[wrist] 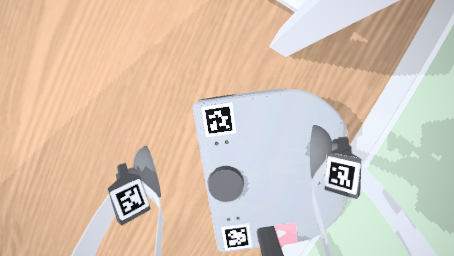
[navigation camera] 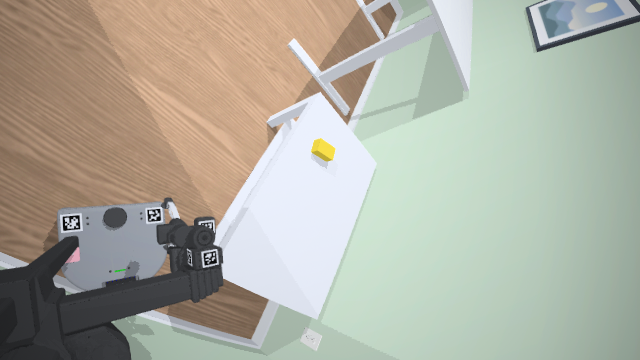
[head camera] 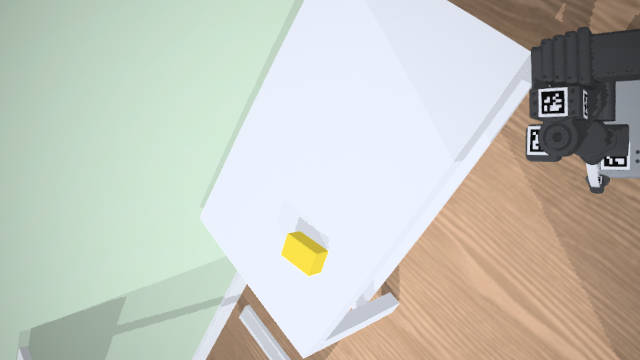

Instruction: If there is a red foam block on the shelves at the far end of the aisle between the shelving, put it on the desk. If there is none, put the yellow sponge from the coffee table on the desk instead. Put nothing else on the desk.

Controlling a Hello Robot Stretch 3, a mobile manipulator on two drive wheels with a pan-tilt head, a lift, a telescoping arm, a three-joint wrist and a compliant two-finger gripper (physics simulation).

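Places are measured from the robot's base along level axes (x ahead, y left, z up), in centimetres.
Pixels of known places: gripper, between the fingertips: (wrist: 232, 153); robot's base, origin of its link: (wrist: 227, 158) (navigation camera: 115, 216).
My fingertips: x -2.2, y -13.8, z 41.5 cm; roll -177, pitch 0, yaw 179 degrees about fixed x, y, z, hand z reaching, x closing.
For each thing: its top centre in the pictures, then the offset to it from my fingertips. Level surfaces: height alone.
- yellow sponge, centre of its top: (head camera: 298, 254) (navigation camera: 327, 149) dy -63.2, dx +25.4, dz +8.1 cm
- white coffee table, height of its surface: dz +3.5 cm
- white desk, height of its surface: dz +53.6 cm
- wall socket, centre of its top: (navigation camera: 319, 343) dy -53.6, dx -61.3, dz +4.3 cm
The yellow sponge (head camera: 304, 254) (navigation camera: 323, 150) rests on the white coffee table (head camera: 350, 130) (navigation camera: 300, 210), near one end of its top. My gripper (wrist: 232, 153) is open, with its two fingers wide apart and no object between them. It points down over my own base, beside the other end of the coffee table and away from the sponge. One of its fingers (head camera: 594, 176) (navigation camera: 173, 209) shows below the wrist in the head and navigation views. A white desk (navigation camera: 455, 45) stands past the sponge end of the coffee table. No red foam block or shelves show.
My base (navigation camera: 140, 245) (wrist: 275, 150) stands on the wood floor close to the coffee table. A green wall (head camera: 100, 125) (navigation camera: 475, 210) runs behind both tables. A framed picture (navigation camera: 580, 20) and a wall socket (navigation camera: 311, 339) are on the walls. The desk has protruding white feet (navigation camera: 305, 57).
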